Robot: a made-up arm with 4 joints. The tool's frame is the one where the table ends. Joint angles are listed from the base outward.
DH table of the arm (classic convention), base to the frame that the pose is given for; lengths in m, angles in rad. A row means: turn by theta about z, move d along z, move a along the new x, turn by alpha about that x. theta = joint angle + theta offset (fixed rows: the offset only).
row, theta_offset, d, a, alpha
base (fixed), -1.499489, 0, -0.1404, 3.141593
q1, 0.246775, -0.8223, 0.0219, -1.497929
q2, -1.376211, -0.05, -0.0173, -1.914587
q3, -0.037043, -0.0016, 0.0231, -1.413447
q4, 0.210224, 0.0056, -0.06, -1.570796
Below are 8 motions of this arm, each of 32 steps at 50 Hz.
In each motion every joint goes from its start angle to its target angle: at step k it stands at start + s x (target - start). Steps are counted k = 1, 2, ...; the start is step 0. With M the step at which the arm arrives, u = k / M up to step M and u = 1 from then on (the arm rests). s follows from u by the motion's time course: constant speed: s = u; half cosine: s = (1 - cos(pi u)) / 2; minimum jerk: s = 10 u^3 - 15 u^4 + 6 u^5.
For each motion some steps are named. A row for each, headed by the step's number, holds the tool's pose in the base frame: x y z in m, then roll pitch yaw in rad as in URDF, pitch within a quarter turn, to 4 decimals.
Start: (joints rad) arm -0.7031 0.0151 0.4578 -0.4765
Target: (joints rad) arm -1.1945 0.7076 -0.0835 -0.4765
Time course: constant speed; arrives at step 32
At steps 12, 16, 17, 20, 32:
12: 0.0112 0.1793 0.8657 -2.8698 0.8377 -0.3926
16: 0.0078 0.1852 0.8620 -3.0027 0.7607 -0.4658
17: 0.0069 0.1865 0.8609 -3.0315 0.7396 -0.4806
20: 0.0042 0.1904 0.8577 -3.1082 0.6725 -0.5176
32: -0.0070 0.2023 0.8426 2.9849 0.3689 -0.5882

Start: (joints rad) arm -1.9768 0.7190 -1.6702 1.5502
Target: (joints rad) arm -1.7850 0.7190 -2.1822 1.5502
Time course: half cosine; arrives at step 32
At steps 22, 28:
22: 0.0174 0.1802 0.8987 2.3861 1.1212 -2.6257
28: 0.0163 0.1810 0.8998 2.5251 1.1208 -2.6083

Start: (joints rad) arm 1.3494 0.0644 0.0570 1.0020
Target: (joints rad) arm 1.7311 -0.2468 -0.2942 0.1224
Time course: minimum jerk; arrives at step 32
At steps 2, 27, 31, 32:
2: -0.0759 0.0738 0.8552 -0.0525 0.6241 0.1996
27: -0.0673 0.0908 0.8745 0.6315 1.1614 0.4545
31: -0.0668 0.0909 0.8747 0.6752 1.1711 0.4905
32: -0.0668 0.0909 0.8747 0.6757 1.1712 0.4909

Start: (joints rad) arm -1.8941 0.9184 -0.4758 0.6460
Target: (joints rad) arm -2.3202 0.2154 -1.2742 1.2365
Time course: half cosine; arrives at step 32
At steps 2, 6, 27, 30, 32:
2: -0.0093 0.2082 0.8769 2.5165 1.0662 -0.8141
6: -0.0064 0.2092 0.8780 2.3694 1.0945 -0.9724
27: 0.0202 0.2207 0.8672 1.4412 0.6318 -2.0958
30: 0.0210 0.2212 0.8659 1.4447 0.5925 -2.1104
32: 0.0211 0.2213 0.8657 1.4458 0.5850 -2.1130

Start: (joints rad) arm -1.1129 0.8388 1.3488 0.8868
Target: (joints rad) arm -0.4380 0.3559 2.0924 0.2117
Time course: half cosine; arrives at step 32
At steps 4, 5, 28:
4: 0.0529 0.1642 0.8778 -1.6781 0.9408 2.0707
5: 0.0530 0.1625 0.8776 -1.6992 0.9228 2.0448
28: 0.0321 0.1034 0.8465 -2.0673 -0.0705 1.2310

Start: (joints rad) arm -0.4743 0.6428 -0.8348 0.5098
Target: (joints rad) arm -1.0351 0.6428 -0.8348 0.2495
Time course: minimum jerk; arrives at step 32
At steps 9, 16, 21, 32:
9: 0.0665 0.1523 0.8711 2.2918 0.8303 -2.5357
16: 0.0612 0.1722 0.8684 2.3619 0.7658 -2.2355
21: 0.0538 0.1859 0.8661 2.4068 0.7139 -2.0152
32: 0.0458 0.1959 0.8640 2.4388 0.6697 -1.8385

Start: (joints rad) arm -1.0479 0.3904 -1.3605 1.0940
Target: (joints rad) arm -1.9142 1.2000 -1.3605 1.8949
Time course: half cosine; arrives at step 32
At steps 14, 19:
14: 0.0489 0.1612 0.8861 1.6509 1.0356 -3.1028
19: 0.0323 0.1629 0.8901 1.3304 1.2155 3.0024

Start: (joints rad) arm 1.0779 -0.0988 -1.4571 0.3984
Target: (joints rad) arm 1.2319 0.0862 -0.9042 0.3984
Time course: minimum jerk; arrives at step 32
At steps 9, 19, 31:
9: -0.0255 0.0480 0.8522 1.7134 0.3175 1.6167
19: -0.0304 0.0529 0.8612 1.6433 0.5832 1.5513
31: -0.0328 0.0571 0.8661 1.5993 0.7450 1.5159

